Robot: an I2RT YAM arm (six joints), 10 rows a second.
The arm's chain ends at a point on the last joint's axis. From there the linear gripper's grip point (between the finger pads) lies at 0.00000 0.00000 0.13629 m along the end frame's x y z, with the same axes.
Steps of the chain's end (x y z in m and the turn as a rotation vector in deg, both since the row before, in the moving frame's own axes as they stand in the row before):
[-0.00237 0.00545 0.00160 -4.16 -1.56 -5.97]
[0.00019 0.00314 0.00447 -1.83 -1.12 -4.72]
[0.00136 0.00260 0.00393 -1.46 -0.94 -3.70]
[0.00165 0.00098 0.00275 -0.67 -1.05 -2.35]
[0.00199 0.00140 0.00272 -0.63 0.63 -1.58]
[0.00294 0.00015 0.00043 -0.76 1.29 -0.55]
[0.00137 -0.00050 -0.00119 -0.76 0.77 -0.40]
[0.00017 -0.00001 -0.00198 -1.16 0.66 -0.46]
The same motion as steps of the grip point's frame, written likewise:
[-0.00556 0.01551 0.00119 -4.16 -1.56 -5.97]
[-0.00229 0.00760 0.00437 -1.83 -1.12 -4.72]
[-0.00076 0.00614 0.00387 -1.46 -0.94 -3.70]
[-0.00081 0.00262 0.00272 -0.67 -1.05 -2.35]
[0.00351 0.00288 0.00270 -0.63 0.63 -1.58]
[0.00602 0.00194 0.00038 -0.76 1.29 -0.55]
[0.00321 0.00130 -0.00121 -0.76 0.77 -0.40]
[0.00175 0.00274 -0.00202 -1.16 0.66 -0.46]

